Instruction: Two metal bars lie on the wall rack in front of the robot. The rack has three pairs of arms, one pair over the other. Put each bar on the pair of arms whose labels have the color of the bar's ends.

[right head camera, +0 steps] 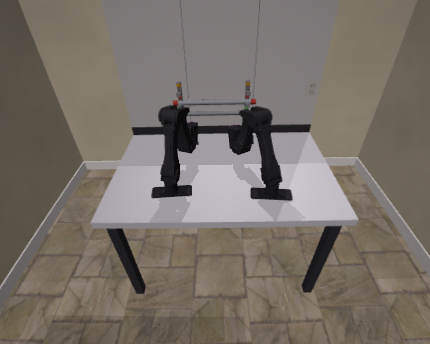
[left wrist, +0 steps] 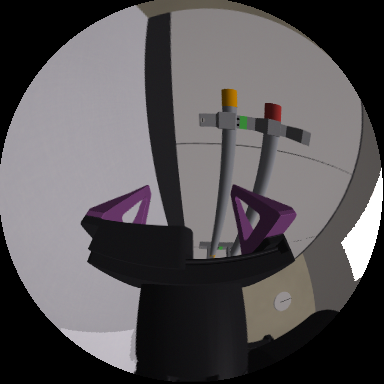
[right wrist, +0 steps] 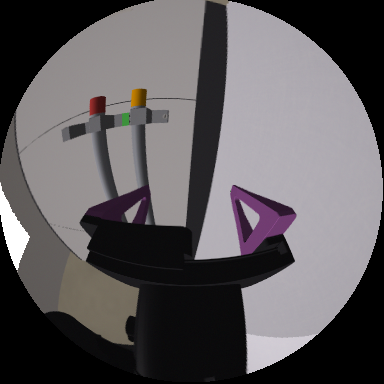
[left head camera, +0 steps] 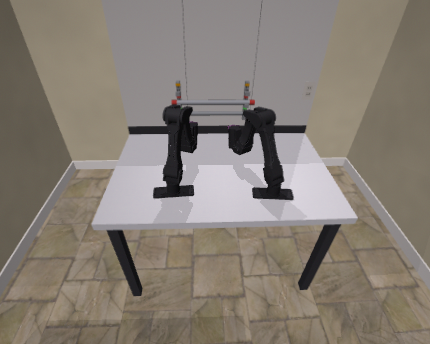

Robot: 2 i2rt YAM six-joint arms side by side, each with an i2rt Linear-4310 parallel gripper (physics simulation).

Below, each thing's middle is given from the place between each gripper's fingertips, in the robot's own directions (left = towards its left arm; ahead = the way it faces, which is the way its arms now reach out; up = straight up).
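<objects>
From my left hand, the orange-ended bar [left wrist: 228, 136] is 60 mm above, 110 mm ahead and 120 mm to the right. The red-ended bar [left wrist: 269, 142] is 130 mm above that left hand, 100 mm ahead of it and 130 mm to the right of it.
Measured from my right hand instead, the orange-ended bar is 80 mm above, 100 mm ahead and 130 mm to the left, whereas the red-ended bar is 160 mm above my right hand, 90 mm ahead of it and 130 mm to the left of it.
</objects>
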